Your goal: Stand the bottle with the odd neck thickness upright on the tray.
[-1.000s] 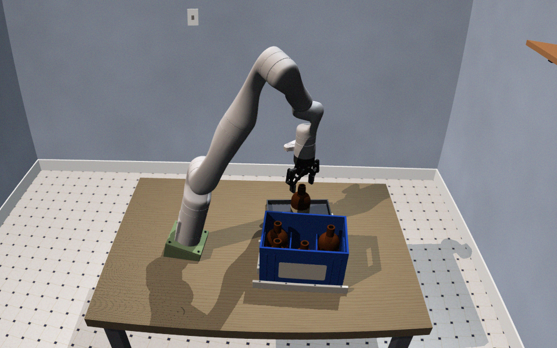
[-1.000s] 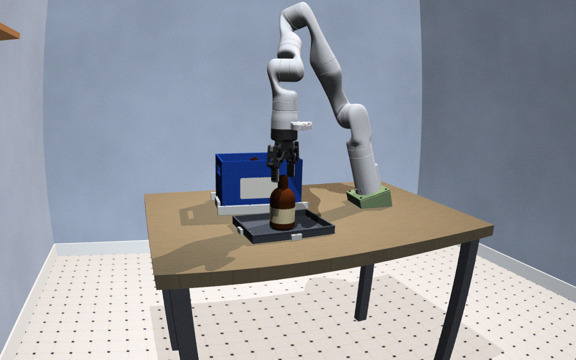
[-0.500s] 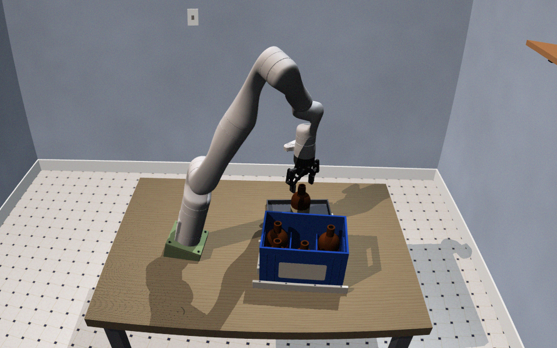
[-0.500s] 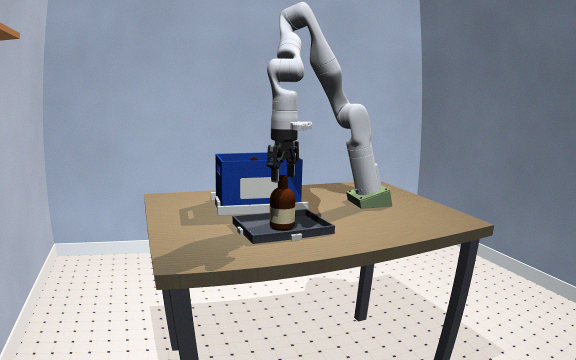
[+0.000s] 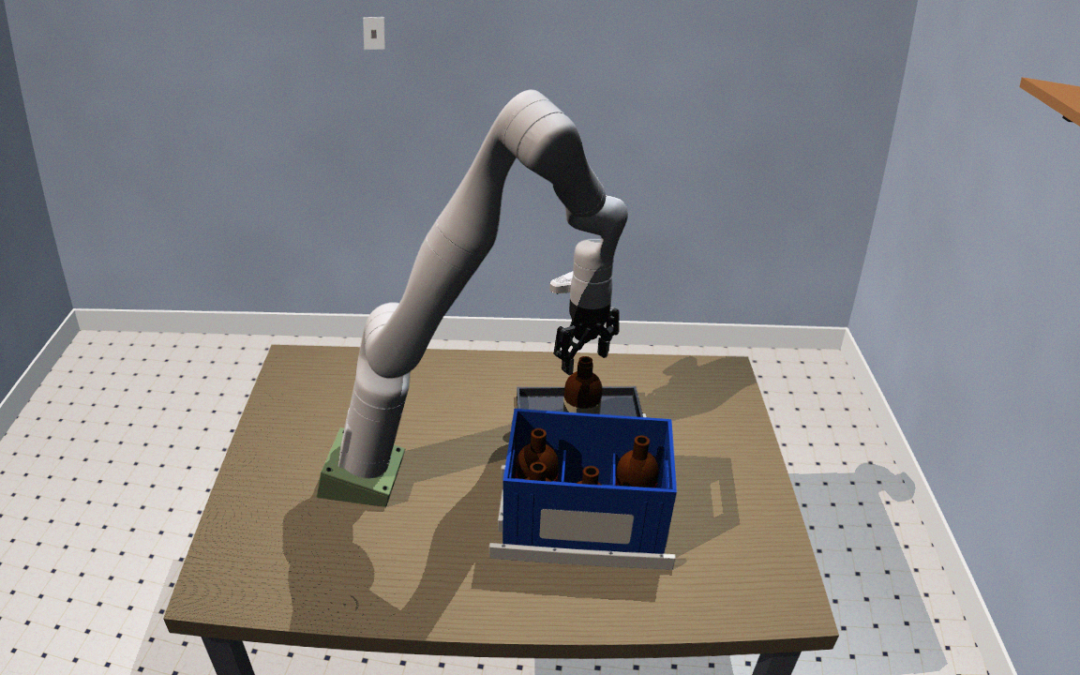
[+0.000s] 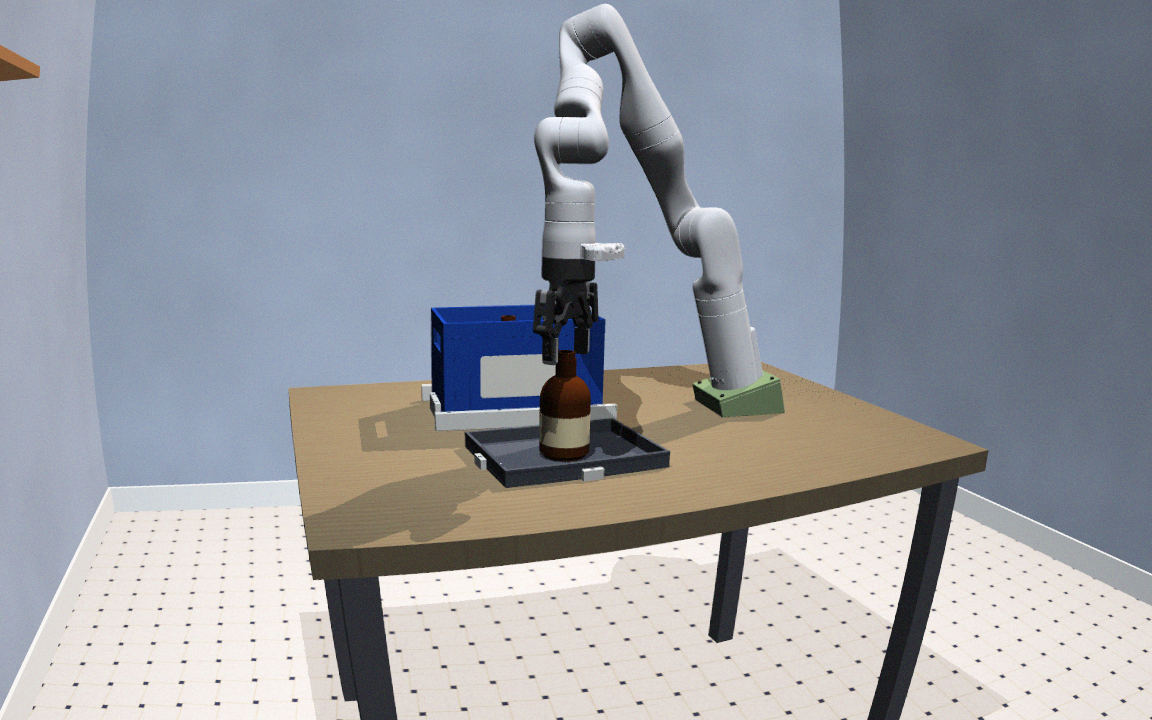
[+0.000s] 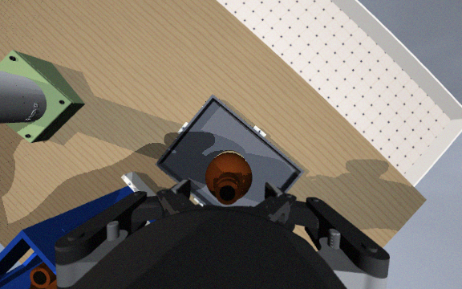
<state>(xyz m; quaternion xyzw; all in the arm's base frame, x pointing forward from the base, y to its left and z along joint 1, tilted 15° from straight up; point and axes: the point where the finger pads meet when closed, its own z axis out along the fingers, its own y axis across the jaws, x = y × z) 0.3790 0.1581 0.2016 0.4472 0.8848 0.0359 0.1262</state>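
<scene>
My gripper is now 14 cm above the dark grey tray. Round my hand: blue crate (3 cm behind, 27 cm to the right, 7 cm below).
</scene>
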